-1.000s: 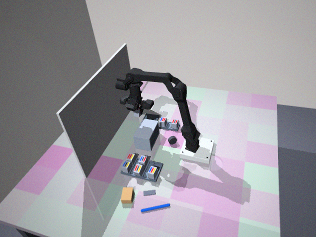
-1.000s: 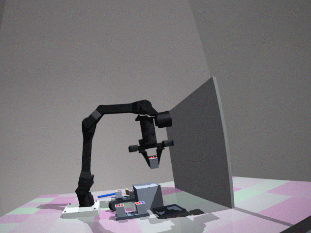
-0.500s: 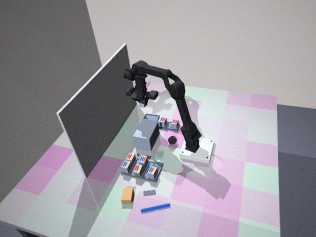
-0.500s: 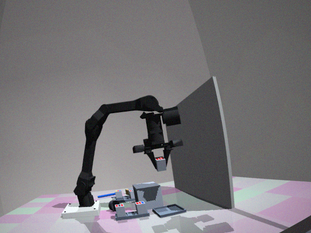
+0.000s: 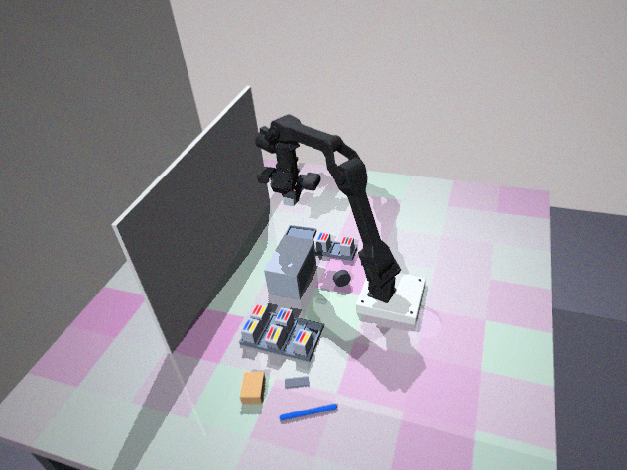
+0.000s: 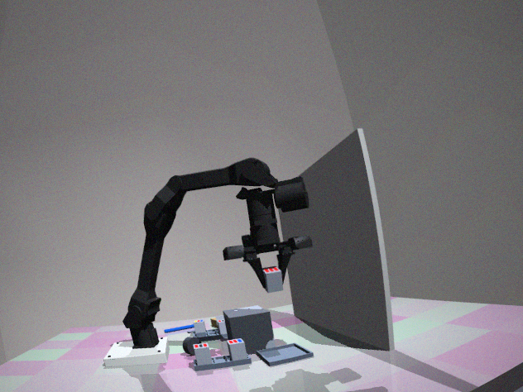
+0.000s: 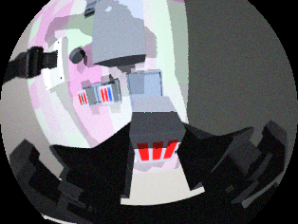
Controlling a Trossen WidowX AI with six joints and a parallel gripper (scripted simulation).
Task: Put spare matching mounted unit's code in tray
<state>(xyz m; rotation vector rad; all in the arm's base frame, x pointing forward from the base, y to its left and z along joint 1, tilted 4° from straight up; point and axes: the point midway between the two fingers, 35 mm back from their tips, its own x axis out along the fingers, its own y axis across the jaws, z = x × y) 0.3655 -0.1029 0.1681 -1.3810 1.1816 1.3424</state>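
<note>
Right now my gripper tip is 16 cm above the dark tray. Round my gripper tip: grey spare: 3 cm above; tall white panel: 20 cm to the left, 14 cm ahead, 6 cm above; mounted unit: 16 cm to the left, 12 cm below, 8 cm behind.
</note>
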